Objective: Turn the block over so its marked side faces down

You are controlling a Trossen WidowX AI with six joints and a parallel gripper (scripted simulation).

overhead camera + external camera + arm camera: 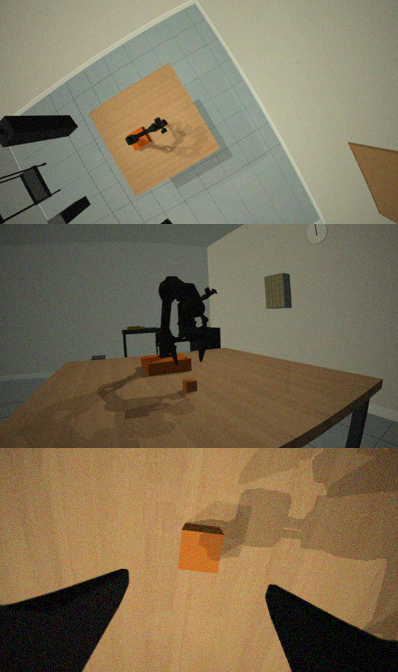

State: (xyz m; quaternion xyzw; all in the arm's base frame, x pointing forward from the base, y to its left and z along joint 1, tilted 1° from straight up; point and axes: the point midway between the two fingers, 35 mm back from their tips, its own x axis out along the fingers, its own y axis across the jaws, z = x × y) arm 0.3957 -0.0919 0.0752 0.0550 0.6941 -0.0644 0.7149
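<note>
The block is 10 mm behind my gripper tip and 80 mm below it.
</note>
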